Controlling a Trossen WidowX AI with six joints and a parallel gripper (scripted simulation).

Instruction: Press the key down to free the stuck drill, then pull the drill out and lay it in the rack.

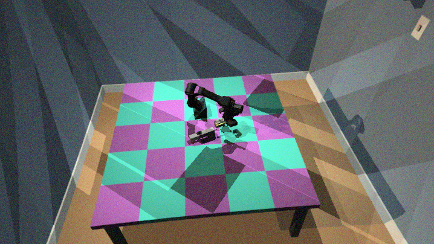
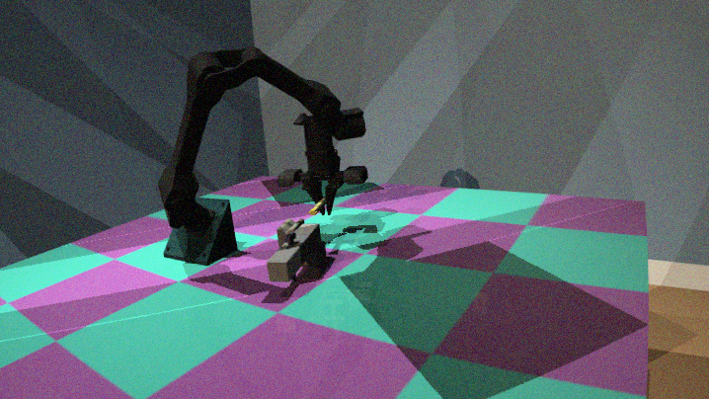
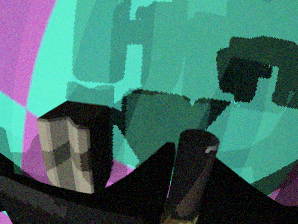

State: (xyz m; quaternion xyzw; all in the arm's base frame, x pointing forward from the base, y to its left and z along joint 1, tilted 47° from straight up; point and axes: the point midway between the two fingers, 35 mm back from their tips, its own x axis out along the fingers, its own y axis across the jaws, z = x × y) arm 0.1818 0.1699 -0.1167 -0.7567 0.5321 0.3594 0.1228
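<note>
Right now the drill is 4 cm to the right of my gripper tip, 3 cm above it and 2 cm ahead of it. From my gripper tip the other things lie so: dark block (18 cm to the right, 8 cm ahead, 1 cm below).
</note>
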